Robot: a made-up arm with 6 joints. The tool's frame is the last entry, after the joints.
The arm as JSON. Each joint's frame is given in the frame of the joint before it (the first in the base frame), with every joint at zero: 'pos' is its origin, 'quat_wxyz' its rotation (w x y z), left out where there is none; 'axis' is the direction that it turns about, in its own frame. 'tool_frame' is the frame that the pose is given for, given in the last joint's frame.
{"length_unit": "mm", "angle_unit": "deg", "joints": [
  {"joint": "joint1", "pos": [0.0, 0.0, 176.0], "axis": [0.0, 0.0, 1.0]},
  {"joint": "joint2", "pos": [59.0, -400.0, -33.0], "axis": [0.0, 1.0, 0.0]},
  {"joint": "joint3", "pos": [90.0, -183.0, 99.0], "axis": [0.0, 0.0, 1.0]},
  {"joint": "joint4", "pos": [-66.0, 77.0, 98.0], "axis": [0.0, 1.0, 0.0]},
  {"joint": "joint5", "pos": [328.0, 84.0, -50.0], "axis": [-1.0, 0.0, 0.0]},
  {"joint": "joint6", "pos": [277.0, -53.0, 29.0], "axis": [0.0, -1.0, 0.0]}
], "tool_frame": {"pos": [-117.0, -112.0, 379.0]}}
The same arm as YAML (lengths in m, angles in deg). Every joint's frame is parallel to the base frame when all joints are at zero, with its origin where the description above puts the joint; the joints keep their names.
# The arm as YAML. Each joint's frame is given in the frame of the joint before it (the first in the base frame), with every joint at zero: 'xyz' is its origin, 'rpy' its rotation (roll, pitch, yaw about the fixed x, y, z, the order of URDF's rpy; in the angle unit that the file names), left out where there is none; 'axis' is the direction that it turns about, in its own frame. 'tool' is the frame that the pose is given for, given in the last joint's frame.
units:
  length: m
  angle: deg
joints:
  - name: joint1
    type: revolute
    origin:
      xyz: [0.0, 0.0, 0.176]
    axis: "+z"
  - name: joint2
    type: revolute
    origin:
      xyz: [0.059, -0.4, -0.033]
    axis: "+y"
  - name: joint3
    type: revolute
    origin:
      xyz: [0.09, -0.183, 0.099]
    axis: "+z"
  - name: joint4
    type: revolute
    origin:
      xyz: [-0.066, 0.077, 0.098]
    axis: "+y"
  - name: joint5
    type: revolute
    origin:
      xyz: [0.328, 0.084, -0.05]
    axis: "-x"
  - name: joint6
    type: revolute
    origin:
      xyz: [0.277, -0.053, 0.029]
    axis: "-y"
tool:
  origin:
    xyz: [-0.117, -0.112, 0.379]

